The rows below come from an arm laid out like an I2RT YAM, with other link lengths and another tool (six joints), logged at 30 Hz.
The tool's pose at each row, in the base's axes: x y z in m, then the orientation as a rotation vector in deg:
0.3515, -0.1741, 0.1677, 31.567, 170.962, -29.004
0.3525, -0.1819, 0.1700, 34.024, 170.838, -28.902
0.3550, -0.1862, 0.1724, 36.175, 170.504, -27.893
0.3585, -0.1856, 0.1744, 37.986, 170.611, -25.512
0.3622, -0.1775, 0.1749, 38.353, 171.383, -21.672
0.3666, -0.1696, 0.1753, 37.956, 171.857, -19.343
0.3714, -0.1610, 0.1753, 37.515, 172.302, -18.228
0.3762, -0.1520, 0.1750, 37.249, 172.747, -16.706
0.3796, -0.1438, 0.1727, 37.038, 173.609, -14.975
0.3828, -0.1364, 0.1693, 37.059, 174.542, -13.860
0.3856, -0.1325, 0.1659, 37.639, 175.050, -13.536
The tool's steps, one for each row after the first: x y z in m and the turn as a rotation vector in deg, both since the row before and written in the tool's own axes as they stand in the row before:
-0.0038, -0.0072, 0.0004, 0.057, 0.575, 1.510
-0.0042, -0.0035, -0.0009, -0.567, 0.293, 1.420
-0.0032, 0.0014, -0.0021, -1.441, 0.621, 1.147
-0.0001, 0.0084, -0.0029, -2.399, 0.880, 0.150
-0.0008, 0.0087, -0.0024, -1.481, 0.402, -0.288
-0.0008, 0.0096, -0.0019, -0.691, 0.341, -0.343
-0.0007, 0.0101, -0.0016, -0.941, 0.414, -0.227
0.0004, 0.0091, 0.0007, -1.006, 0.848, -0.284
0.0003, 0.0085, 0.0021, -0.576, 0.954, -0.168
-0.0008, 0.0052, 0.0027, -0.102, 0.648, 0.250

